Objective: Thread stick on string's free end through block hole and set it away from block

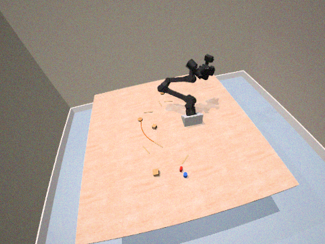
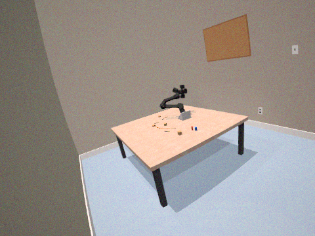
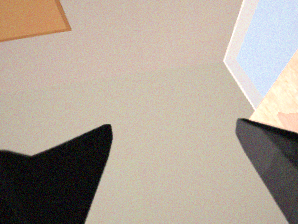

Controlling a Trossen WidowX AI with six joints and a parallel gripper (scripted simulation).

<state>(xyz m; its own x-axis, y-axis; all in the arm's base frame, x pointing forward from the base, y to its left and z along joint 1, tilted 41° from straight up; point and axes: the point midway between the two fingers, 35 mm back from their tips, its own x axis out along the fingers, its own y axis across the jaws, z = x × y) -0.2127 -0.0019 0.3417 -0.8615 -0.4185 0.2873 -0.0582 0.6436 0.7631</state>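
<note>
The thin wooden stick is 57 cm ahead of my gripper tip, 36 cm to the left of it and 30 cm below it. From my gripper tip the other things lie so: red object (60 cm to the left, 47 cm ahead, 29 cm below); then blue object (65 cm to the left, 46 cm ahead, 29 cm below).
</note>
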